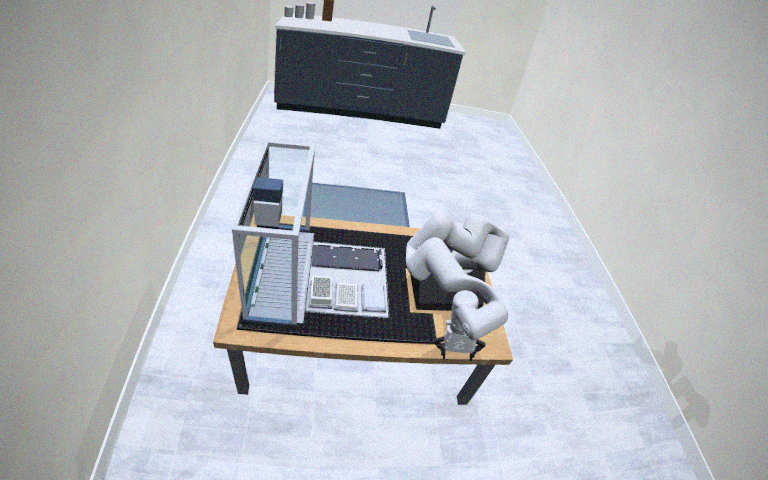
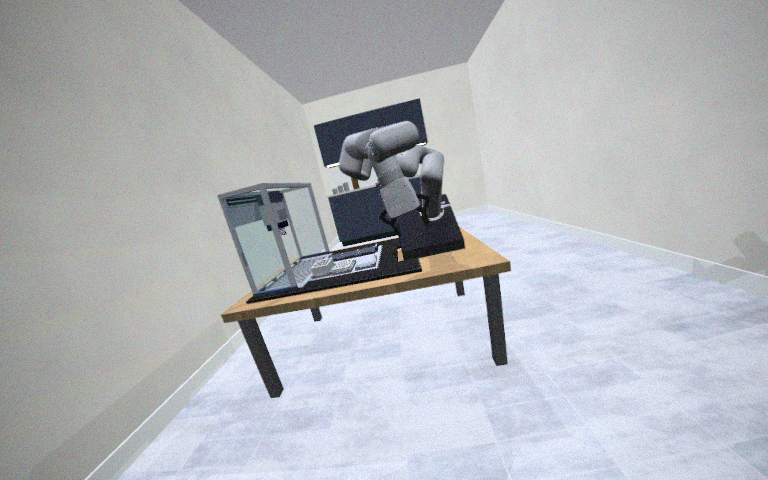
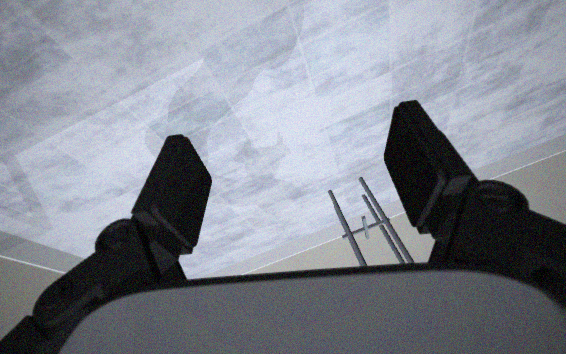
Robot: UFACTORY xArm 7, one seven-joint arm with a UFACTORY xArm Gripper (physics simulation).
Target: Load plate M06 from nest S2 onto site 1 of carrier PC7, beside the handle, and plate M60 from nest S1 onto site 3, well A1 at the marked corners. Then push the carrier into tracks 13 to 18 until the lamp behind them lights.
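Places are measured from the arm's base along level axes (x back, y right, z up), in metres.
Pixels of known places: gripper, fingertip midpoint: [image 1: 457, 356] [image 2: 413, 230] [image 3: 290, 145]; arm's base at its link origin: [image 1: 464, 258] [image 2: 431, 212].
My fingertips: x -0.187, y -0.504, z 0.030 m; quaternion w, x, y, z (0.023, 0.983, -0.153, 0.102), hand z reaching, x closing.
Ahead of a thing's pixels: the offset from my fingertips to its top centre. "spot": to the spot under its first point. Level surfaces: height alone.
My gripper [image 1: 457, 357] [image 2: 406, 216] [image 3: 290, 145] is open and empty, near the table's front right, well away from the plates. Two plates with dotted tops, one at the left [image 1: 321, 288] [image 2: 321, 264] and one in the middle [image 1: 346, 294] [image 2: 343, 264], sit in a row on the light tray. A paler, smooth plate-like piece @(dx -0.201, dy +0.429, dz -0.177 m) [image 1: 373, 296] [image 2: 367, 260] is at the row's right. Labels are too small to read. The long dark carrier @(dx -0.296, dy +0.671, dz -0.173 m) [image 1: 347, 257] [image 2: 355, 250] lies behind them. The ribbed tracks [image 1: 275, 283] are on the left inside the frame. I cannot make out a lit lamp.
A glass-walled frame [image 1: 295, 271] stands over the tracks, with a blue-topped grey unit @(spot: dx -0.642, dy +0.548, dz +0.159 m) [image 1: 267, 212] at its back. A black mat @(dz -0.203 m) [image 1: 362, 329] lies under the tray. The arm's black base block [image 1: 433, 297] is at the table's right. The wooden table @(dz -0.216 m) [image 1: 362, 347] has its front edge near my gripper.
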